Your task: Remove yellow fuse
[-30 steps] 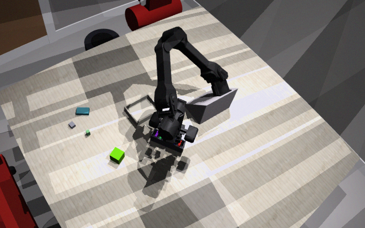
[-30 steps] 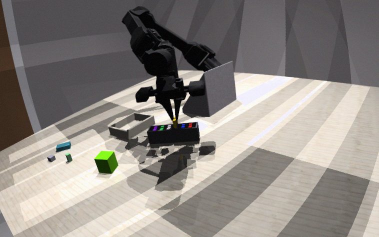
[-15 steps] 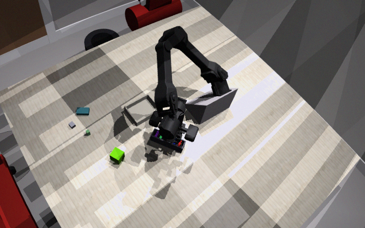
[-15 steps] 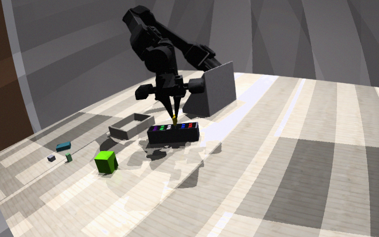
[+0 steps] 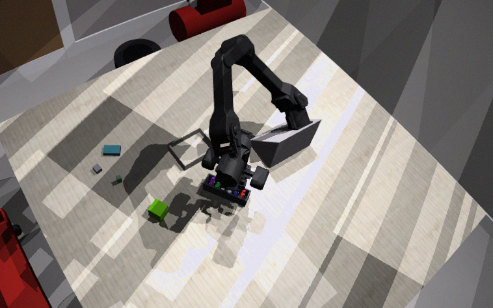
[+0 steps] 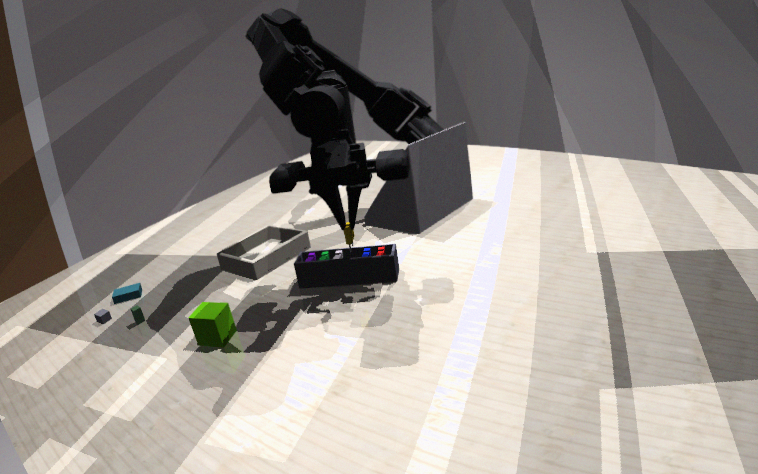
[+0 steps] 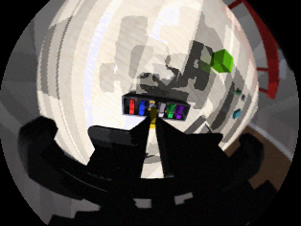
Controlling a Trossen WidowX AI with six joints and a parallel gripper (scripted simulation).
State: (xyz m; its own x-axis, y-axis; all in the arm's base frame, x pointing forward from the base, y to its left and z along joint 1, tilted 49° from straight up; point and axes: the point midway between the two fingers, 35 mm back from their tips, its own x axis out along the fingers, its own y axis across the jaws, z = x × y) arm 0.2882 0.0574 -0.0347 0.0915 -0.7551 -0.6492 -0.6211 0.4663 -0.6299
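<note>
My gripper tip is now 30 mm short of the grey tray, 200 mm to the left of it and 70 mm above it. Round my gripper tip: teal block (280 mm ahead, 310 mm to the right, 70 mm below); then yellow fuse (10 mm below); then small green piece (290 mm ahead, 200 mm to the right, 60 mm below).
</note>
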